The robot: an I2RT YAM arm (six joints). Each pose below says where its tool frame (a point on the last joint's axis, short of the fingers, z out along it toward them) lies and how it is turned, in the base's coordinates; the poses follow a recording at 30 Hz.
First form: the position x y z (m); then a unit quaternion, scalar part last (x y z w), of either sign.
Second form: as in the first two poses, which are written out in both.
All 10 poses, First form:
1: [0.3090 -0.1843 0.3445 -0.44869 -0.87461 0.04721 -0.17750]
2: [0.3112 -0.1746 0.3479 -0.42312 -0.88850 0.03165 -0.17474]
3: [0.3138 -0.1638 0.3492 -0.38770 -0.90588 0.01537 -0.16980]
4: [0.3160 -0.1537 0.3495 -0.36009 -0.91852 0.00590 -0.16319]
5: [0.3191 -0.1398 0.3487 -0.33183 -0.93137 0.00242 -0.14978]
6: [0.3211 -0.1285 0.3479 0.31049 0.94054 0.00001 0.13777]
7: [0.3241 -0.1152 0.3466 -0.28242 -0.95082 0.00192 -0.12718]
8: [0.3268 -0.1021 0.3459 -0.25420 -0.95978 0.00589 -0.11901]
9: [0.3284 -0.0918 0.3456 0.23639 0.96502 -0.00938 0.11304]
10: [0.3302 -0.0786 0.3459 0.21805 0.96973 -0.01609 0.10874]
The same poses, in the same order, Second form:
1: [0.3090 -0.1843 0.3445 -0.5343 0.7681 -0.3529 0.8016 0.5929 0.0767]
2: [0.3112 -0.1746 0.3479 -0.5809 0.7408 -0.3373 0.7629 0.6399 0.0916]
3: [0.3138 -0.1638 0.3492 -0.6417 0.6972 -0.3196 0.7076 0.6989 0.1038]
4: [0.3160 -0.1537 0.3495 -0.6874 0.6596 -0.3040 0.6634 0.7406 0.1067]
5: [0.3191 -0.1398 0.3487 -0.7349 0.6174 -0.2806 0.6188 0.7798 0.0949]
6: [0.3211 -0.1285 0.3479 -0.7692 0.5841 -0.2592 0.5841 0.8072 0.0856]
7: [0.3241 -0.1152 0.3466 -0.8081 0.5366 -0.2429 0.5376 0.8405 0.0682]
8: [0.3268 -0.1021 0.3459 -0.8424 0.4866 -0.2314 0.4894 0.8707 0.0492]
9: [0.3284 -0.0918 0.3456 -0.8627 0.4541 -0.2226 0.4584 0.8881 0.0353]
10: [0.3302 -0.0786 0.3459 -0.8813 0.4194 -0.2179 0.4264 0.9044 0.0162]
